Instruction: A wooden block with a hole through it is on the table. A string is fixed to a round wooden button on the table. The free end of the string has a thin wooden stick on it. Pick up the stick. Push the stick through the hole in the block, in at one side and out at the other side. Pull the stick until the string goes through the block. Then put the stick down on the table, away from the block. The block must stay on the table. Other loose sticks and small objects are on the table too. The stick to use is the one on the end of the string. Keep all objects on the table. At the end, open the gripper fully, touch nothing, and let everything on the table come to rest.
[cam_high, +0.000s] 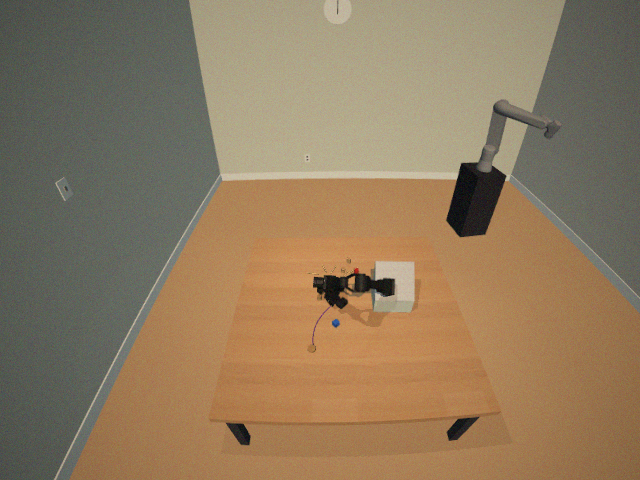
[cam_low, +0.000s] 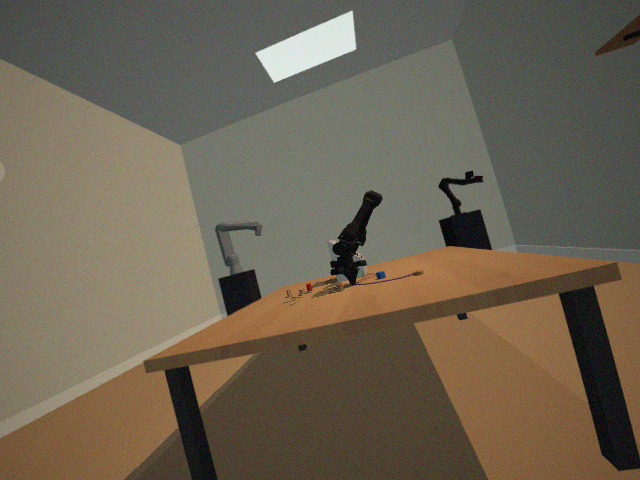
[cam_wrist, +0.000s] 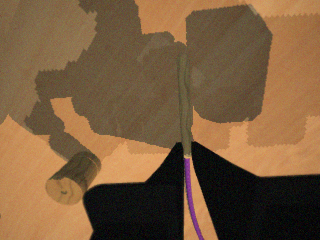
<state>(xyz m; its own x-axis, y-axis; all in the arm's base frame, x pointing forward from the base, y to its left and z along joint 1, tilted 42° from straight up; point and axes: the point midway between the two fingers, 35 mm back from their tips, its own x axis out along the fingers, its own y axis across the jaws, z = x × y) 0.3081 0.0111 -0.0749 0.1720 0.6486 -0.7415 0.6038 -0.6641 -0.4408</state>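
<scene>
Now: the wooden cylinder 60 mm to the right of my gripper tip, 60 mm ahead of it and 10 mm above it. Round my gripper tip: blue block 140 mm to the left, 10 mm above; then thin wooden stick 10 mm to the right, 10 mm behind; then round wooden button 270 mm to the left, 150 mm ahead, 10 mm above.
</scene>
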